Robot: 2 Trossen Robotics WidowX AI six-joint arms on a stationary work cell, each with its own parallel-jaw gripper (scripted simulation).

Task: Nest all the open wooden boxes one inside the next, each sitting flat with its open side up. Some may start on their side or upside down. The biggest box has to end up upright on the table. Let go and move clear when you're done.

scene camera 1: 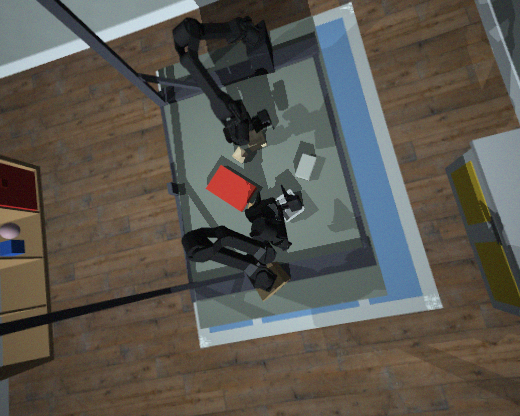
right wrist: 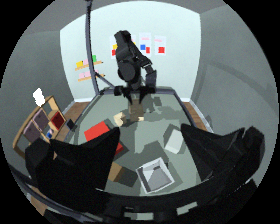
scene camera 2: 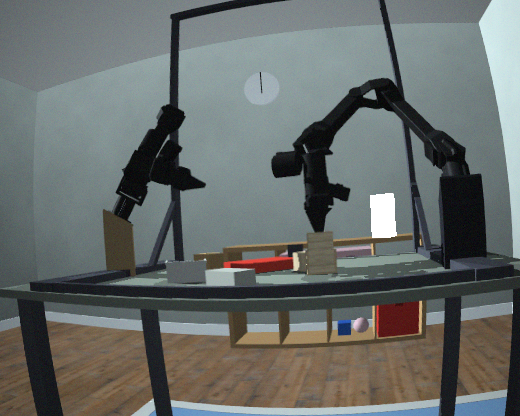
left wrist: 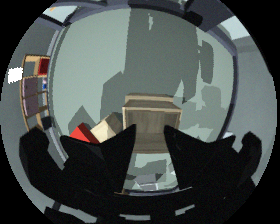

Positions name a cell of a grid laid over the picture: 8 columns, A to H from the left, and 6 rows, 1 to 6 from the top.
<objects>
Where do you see a flat red box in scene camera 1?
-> D3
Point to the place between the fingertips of the right gripper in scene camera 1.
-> E3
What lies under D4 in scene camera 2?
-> A white block.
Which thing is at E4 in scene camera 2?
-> The left gripper.
</objects>
